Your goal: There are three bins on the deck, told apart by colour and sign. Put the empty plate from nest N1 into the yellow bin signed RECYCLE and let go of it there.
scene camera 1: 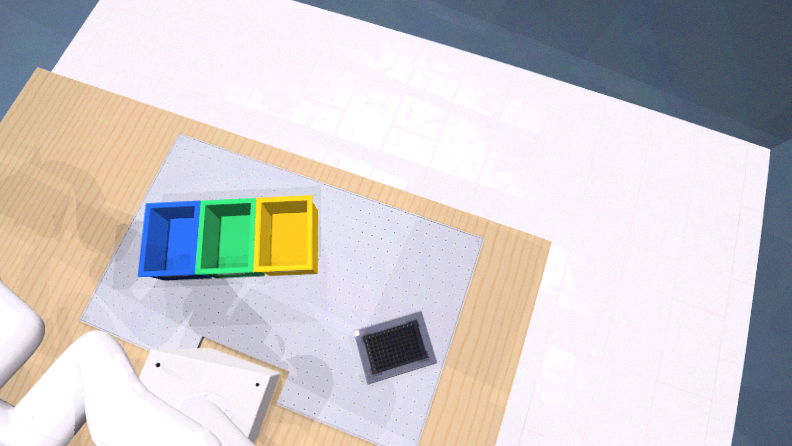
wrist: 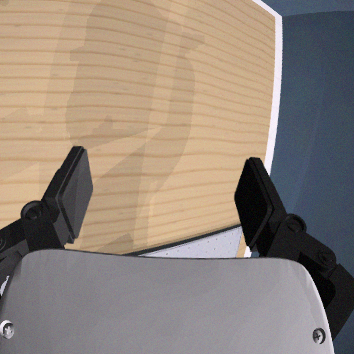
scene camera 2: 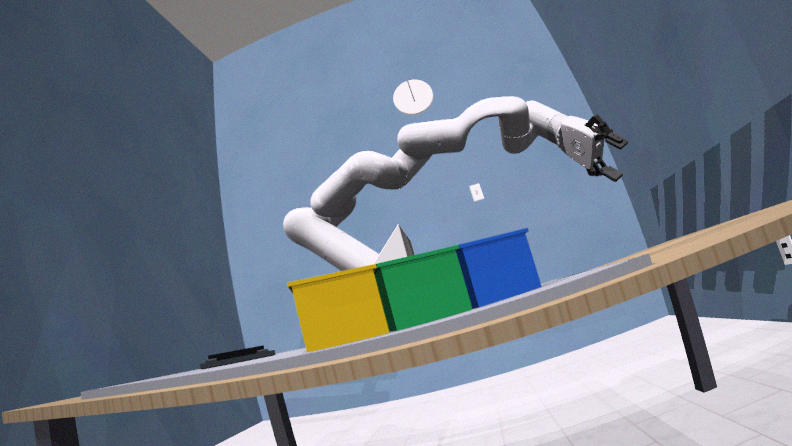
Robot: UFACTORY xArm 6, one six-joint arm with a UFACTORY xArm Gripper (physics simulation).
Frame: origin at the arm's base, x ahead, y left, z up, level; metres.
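Where they show: gripper, fingertip midpoint: [wrist: 165, 171] [scene camera 2: 622, 162].
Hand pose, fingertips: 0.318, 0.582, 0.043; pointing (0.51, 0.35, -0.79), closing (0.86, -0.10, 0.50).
Note:
Things, the pixels of their top centre, and the offset from my fingertips, as dx, dy, dz. "pt": a spot on its surface instead. Level surfaces: height alone.
- yellow bin, surface spot: [scene camera 2: 343, 310] pt +0.166, -0.605, -0.143
- green bin, top centre: [scene camera 2: 406, 265] [scene camera 1: 226, 235] +0.057, -0.504, -0.089
- blue bin, surface spot: [scene camera 2: 498, 269] pt +0.104, -0.368, -0.141
- dotted grey deck, surface height: dz -0.188
- wooden table, surface height: dz -0.202
A black plate with a grid of wells [scene camera 1: 395, 347] [scene camera 2: 238, 352] sits in a dark grey nest [scene camera 1: 367, 376] [scene camera 2: 210, 364] at the right of the deck in scene camera 1. The yellow bin [scene camera 1: 285, 238] [scene camera 2: 343, 310] is the end bin nearest the plate; its inside looks empty. No sign is readable on it. My gripper [scene camera 2: 619, 159] [wrist: 165, 171] is open and empty. It is high up, beyond the blue bin and far from the plate, with its fingers pointing sideways. The gripper does not show in scene camera 1.
The green bin [scene camera 1: 226, 238] [scene camera 2: 423, 290] stands beside the yellow bin, and the blue bin [scene camera 1: 170, 238] [scene camera 2: 498, 269] beside the green. They stand on the dotted grey deck [scene camera 1: 354, 238]. The white arm base [scene camera 1: 210, 371] is at the deck's near edge. The wooden table [scene camera 1: 110, 121] [wrist: 150, 75] surrounds the deck.

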